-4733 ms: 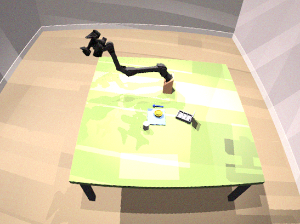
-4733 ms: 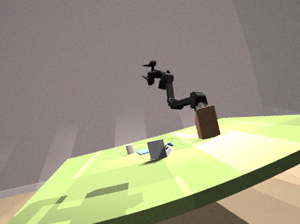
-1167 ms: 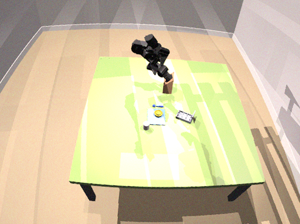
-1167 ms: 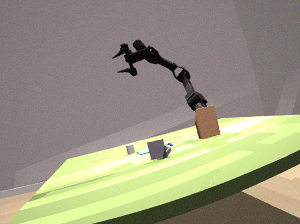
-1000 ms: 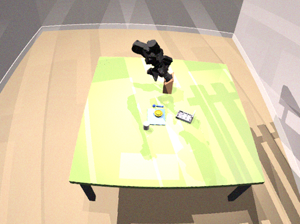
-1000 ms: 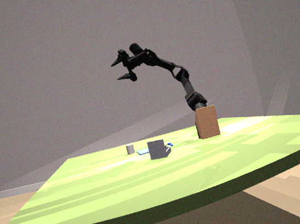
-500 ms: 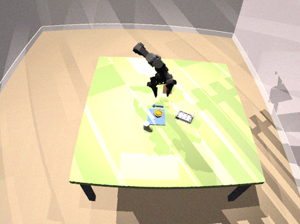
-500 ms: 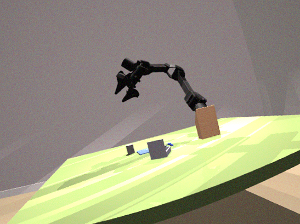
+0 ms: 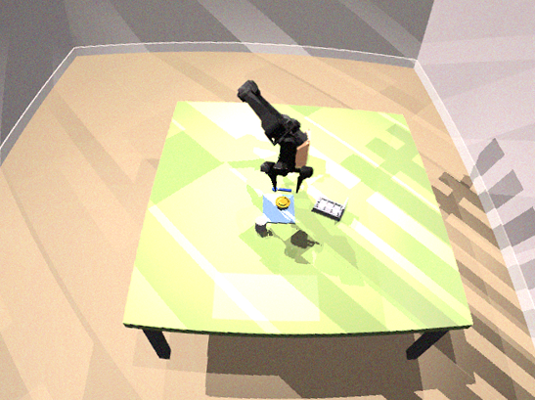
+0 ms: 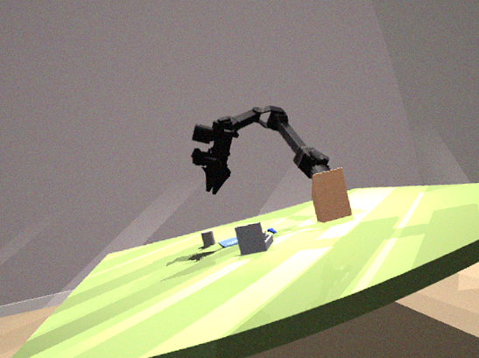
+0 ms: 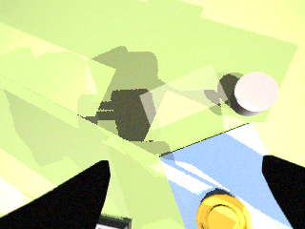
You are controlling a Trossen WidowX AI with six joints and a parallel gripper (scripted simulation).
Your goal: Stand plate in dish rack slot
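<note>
My gripper tip is 16 cm above the yellow plate, 9 cm past it and 1 cm to the right of it. Round my gripper tip: blue spoon 17 cm below, 17 cm behind; cup 15 cm below, 9 cm to the right, 4 cm ahead; light blue mat 18 cm below, 7 cm behind, 1 cm to the right.
</note>
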